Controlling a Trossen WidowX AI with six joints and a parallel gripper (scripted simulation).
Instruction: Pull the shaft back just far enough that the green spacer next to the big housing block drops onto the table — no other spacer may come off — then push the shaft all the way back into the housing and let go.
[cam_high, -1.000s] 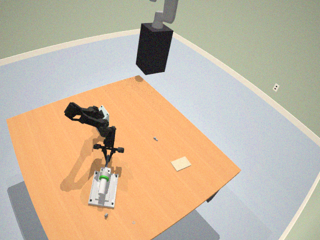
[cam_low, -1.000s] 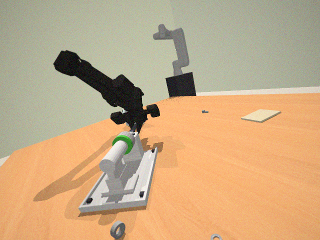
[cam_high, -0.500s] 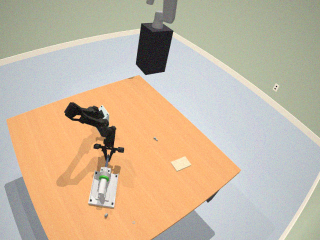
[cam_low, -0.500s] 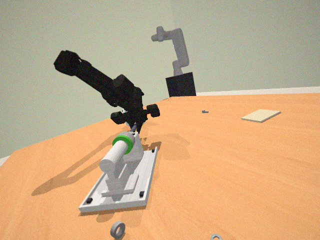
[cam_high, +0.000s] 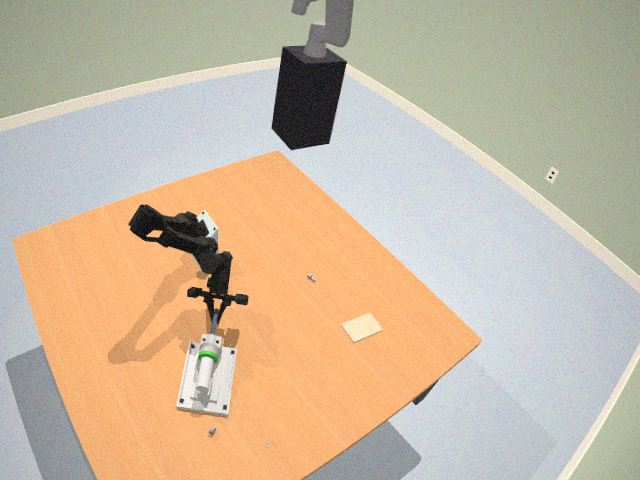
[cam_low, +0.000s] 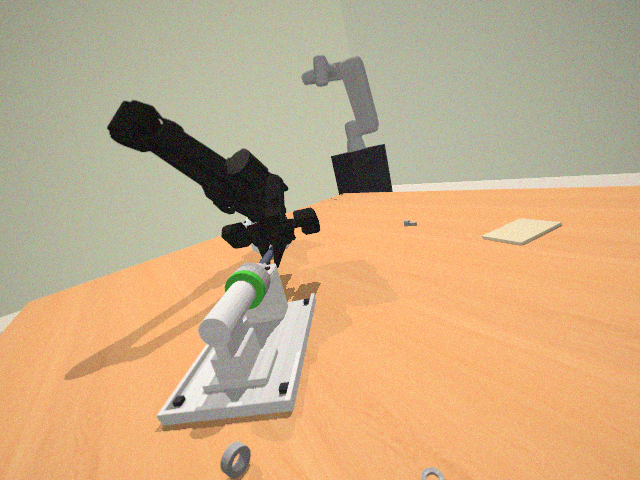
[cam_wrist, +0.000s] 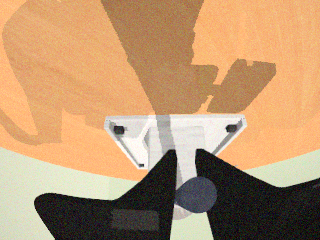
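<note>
My gripper tip is now 5 cm short of the shaft, 3 cm to the left of it and 2 cm below it. The rest, counted from my gripper tip: grey bolt: 40 cm to the left, 9 cm behind, 5 cm below; then green spacer: 12 cm ahead, 7 cm to the right, 2 cm above; then flat beige tile: 45 cm to the left, 17 cm ahead, 5 cm below.
</note>
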